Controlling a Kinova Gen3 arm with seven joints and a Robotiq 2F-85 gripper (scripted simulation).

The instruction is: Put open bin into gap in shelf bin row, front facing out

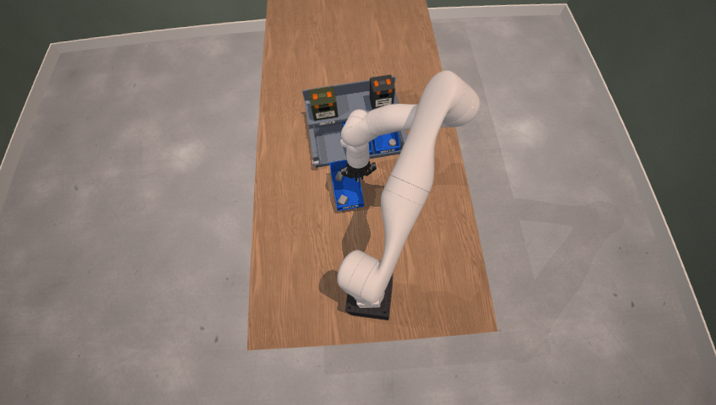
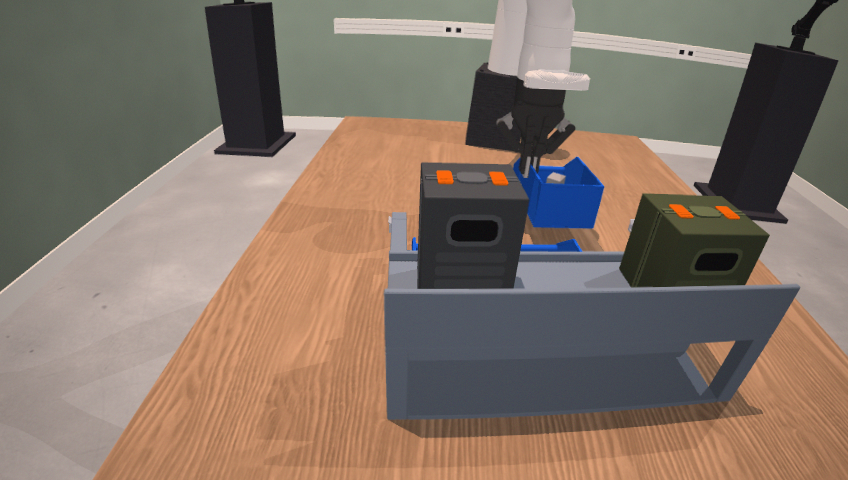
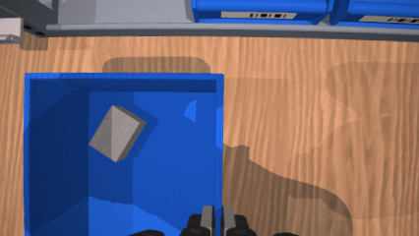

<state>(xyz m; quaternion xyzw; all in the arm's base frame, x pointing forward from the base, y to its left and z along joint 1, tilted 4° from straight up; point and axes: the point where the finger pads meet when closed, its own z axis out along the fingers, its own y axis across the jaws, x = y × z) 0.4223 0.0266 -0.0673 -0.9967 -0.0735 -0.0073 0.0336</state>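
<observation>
Now: the grey part 80 mm to the left of my hand, 60 mm below it and 40 mm ahead of it. Round my hand: grey shelf: 250 mm ahead, 40 mm below, 10 mm to the left.
</observation>
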